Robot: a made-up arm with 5 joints.
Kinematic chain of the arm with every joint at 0, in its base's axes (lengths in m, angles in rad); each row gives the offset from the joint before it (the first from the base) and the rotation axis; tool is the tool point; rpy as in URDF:
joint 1: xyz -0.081 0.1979 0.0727 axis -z
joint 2: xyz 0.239 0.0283 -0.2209 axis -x
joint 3: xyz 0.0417 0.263 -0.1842 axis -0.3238 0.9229 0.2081
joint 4: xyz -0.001 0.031 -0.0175 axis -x
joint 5: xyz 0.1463 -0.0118 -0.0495 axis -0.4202 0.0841 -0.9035
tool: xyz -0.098 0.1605 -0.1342 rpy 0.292 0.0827 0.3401
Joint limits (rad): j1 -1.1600..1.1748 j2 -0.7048..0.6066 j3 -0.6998..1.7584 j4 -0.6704..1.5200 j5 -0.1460..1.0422
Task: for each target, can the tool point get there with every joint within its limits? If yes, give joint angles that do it. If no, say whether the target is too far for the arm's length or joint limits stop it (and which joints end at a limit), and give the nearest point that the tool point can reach.
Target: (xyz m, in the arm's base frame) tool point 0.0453 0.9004 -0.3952
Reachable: yes | joints -0.3278 -0.3139 0.3271 -0.4016 0.7423
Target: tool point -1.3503 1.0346 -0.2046
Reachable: no: too far | nearest point -0.6040 0.7369 -0.1738 | short by 0.804 m
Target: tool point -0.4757 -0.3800 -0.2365
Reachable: no: joint limits stop it (at a limit: joint 1, joint 2, joint 3, joint 4, joint 5) | nearest point -0.1238 -0.1198 -0.4050 | short by 0.469 m
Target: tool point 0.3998 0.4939 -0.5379
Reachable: yes | joints 0.5000 -0.1120 0.3329 0.0361 0.2787
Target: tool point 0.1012 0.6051 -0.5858
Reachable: yes | joints -0.0410 0.1145 0.5616 -0.0906 -0.0261
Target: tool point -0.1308 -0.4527 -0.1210
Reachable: no: joint limits stop it (at a limit: joint 1, joint 2, joint 3, joint 4, joint 5) | nearest point 0.0414 -0.2789 -0.3721 | short by 0.351 m
